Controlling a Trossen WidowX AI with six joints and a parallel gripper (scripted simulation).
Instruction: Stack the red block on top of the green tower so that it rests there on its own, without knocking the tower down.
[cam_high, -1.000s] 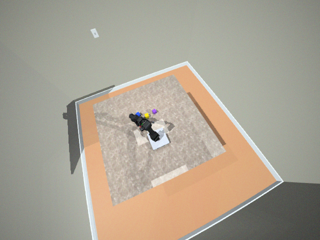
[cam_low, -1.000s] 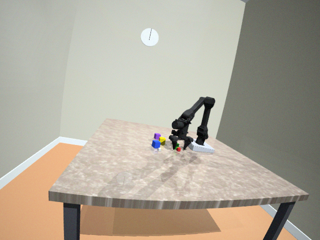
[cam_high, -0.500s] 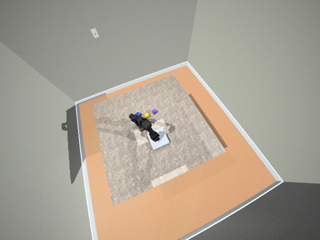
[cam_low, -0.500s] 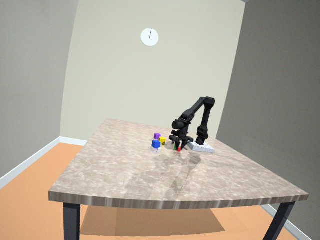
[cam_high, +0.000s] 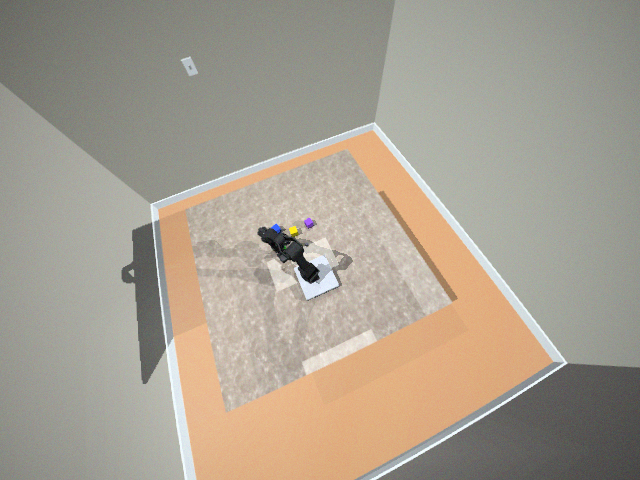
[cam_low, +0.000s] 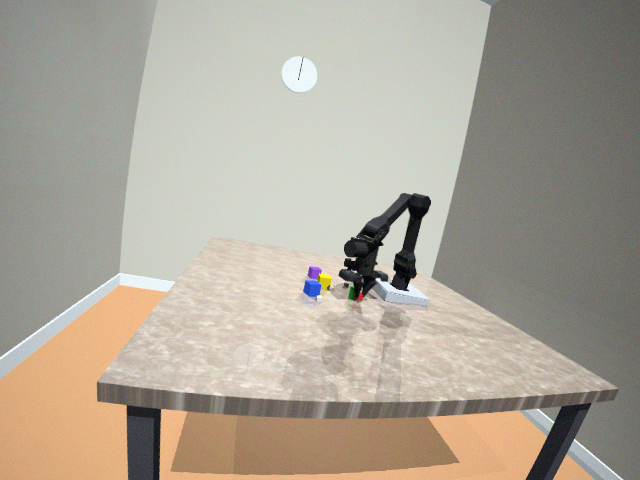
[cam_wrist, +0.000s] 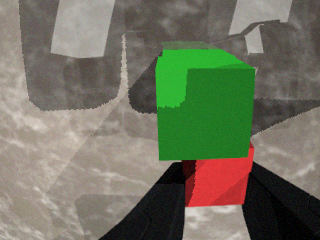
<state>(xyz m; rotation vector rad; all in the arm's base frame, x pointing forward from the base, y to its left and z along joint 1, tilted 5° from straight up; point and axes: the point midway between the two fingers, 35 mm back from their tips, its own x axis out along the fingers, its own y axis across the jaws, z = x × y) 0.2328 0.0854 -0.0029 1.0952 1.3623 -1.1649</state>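
My gripper tip is now 9 cm short of the yellow cube, 14 cm to the left of it and 1 cm below it. Round my gripper tip: small white cube 16 cm ahead, 1 cm to the left, 1 cm below; then red block right at my gripper tip; then blue cube 17 cm ahead, 5 cm to the right.
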